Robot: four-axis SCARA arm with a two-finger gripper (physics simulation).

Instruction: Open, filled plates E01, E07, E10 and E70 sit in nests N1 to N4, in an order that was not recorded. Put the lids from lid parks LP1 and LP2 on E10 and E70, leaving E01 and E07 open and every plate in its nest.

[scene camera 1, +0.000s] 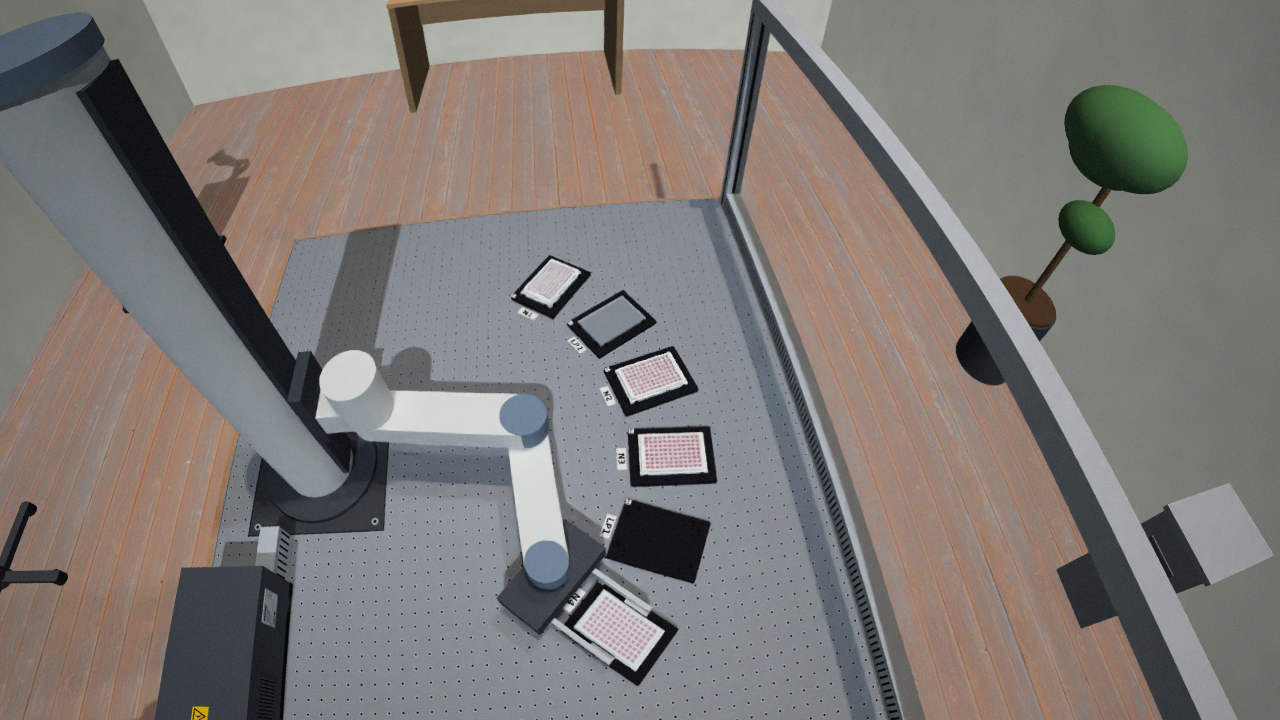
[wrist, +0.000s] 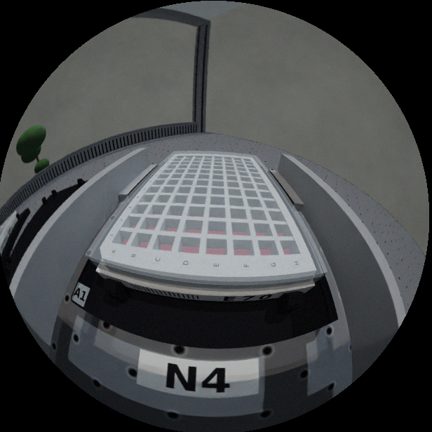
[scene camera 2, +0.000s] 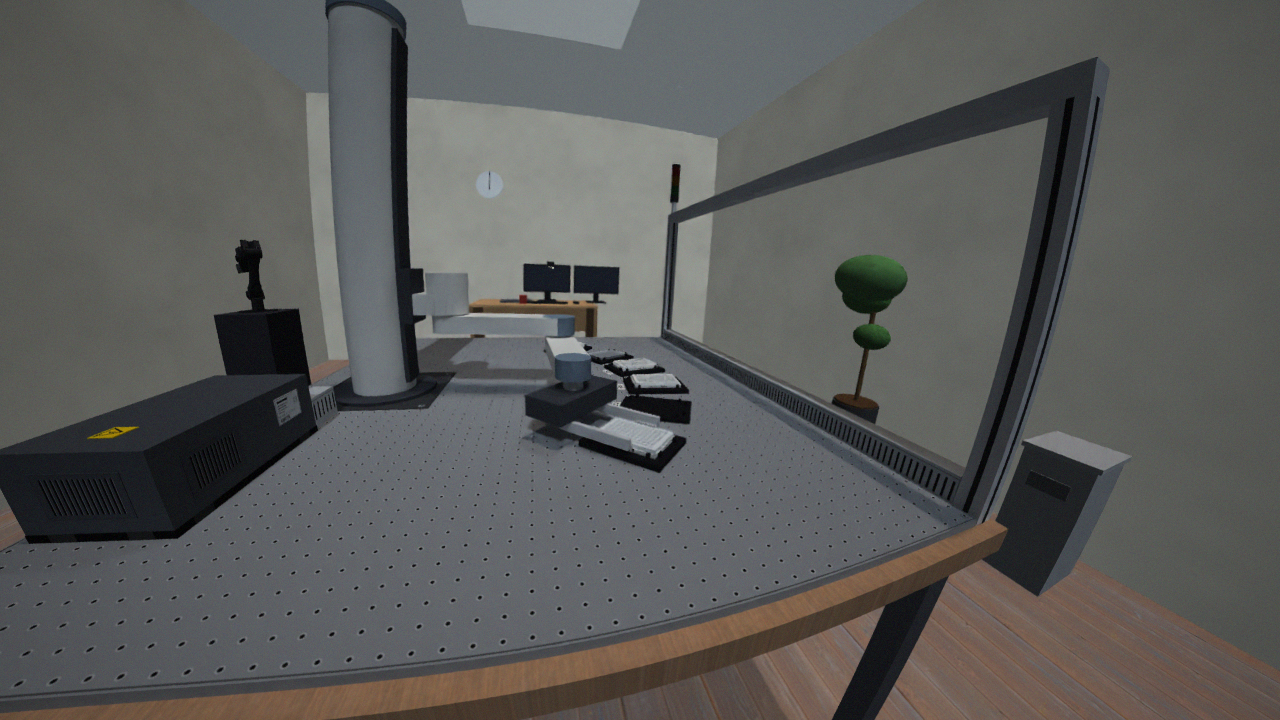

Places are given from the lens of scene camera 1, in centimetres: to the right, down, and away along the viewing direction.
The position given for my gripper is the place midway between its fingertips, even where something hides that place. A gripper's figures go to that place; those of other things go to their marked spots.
my gripper (scene camera 1: 630, 636): -2, 46, 90
plate marked E01 (scene camera 1: 671, 453): 6, 18, 113
